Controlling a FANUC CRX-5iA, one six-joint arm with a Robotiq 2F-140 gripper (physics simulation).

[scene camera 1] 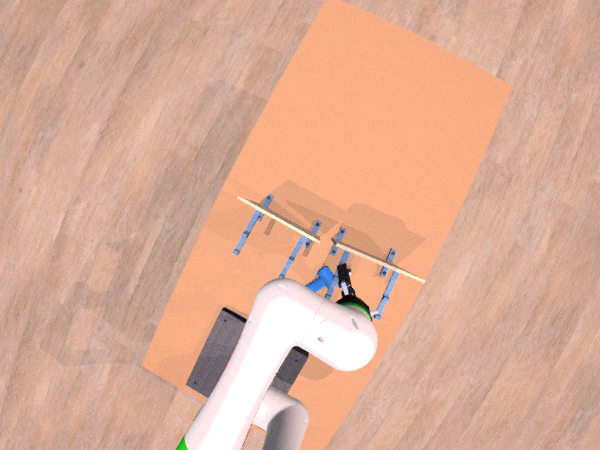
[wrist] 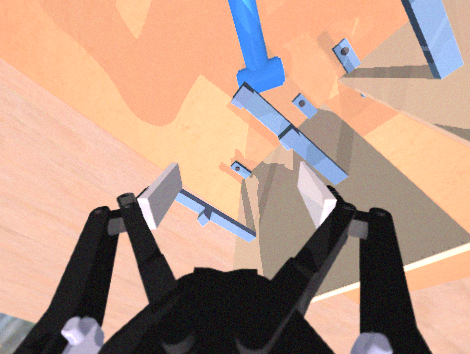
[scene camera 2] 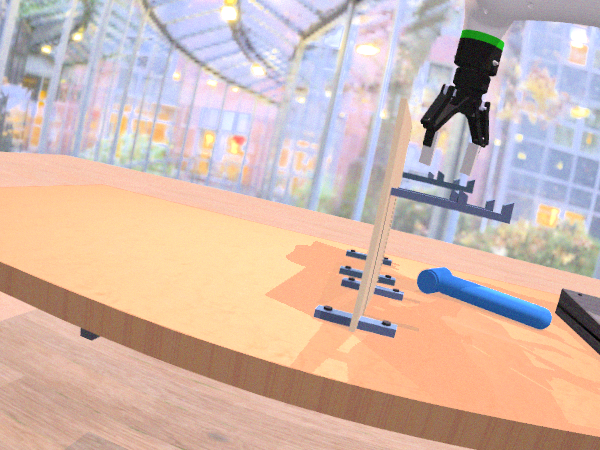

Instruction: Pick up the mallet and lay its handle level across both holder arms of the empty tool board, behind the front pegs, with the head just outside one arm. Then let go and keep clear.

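Places are measured from the arm's base along level axes (x ahead, y left, z up), in centimetres.
Pixels of known places: gripper, between the fingertips: (wrist: 238, 174) (scene camera 2: 446, 169).
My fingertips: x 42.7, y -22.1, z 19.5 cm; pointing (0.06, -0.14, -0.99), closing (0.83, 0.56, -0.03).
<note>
Ahead of a thing's pixels: the offset from my fingertips to its top centre. "pt": to the spot under its first point.
The blue mallet @[dx -10.0, dy +13.8, dz -19.4 cm] (scene camera 1: 325, 276) (scene camera 2: 485, 297) (wrist: 262, 74) lies on the table in front of the two boards. The robot arm hides part of its handle in scene camera 1. My gripper (scene camera 1: 343, 272) (scene camera 2: 445, 169) (wrist: 238, 174) is open and empty. It is well above the table and above the mallet, in front of the right board (scene camera 1: 380, 260) (wrist: 395, 200). That upright board has two blue-grey holder arms with pegs, one arm (scene camera 1: 387, 296) (wrist: 215, 215) on the outer side and one @[pt dx +0.0, dy +5.7, dz -2.6 cm] (scene camera 1: 334, 285) (wrist: 290, 135) on the inner side. I see no tool on them.
A second upright board (scene camera 1: 280, 220) stands to the left in scene camera 1, with its own arms, one @[pt dx +6.7, dy +36.3, dz -4.1 cm] (scene camera 1: 245, 235) on the outer side. A dark plate (scene camera 1: 215, 350) (scene camera 2: 580, 317) lies under the robot arm (scene camera 1: 265, 350). Blue-grey feet @[pt dx +14.4, dy +38.3, dz -23.1 cm] (scene camera 2: 375, 325) support the boards.
</note>
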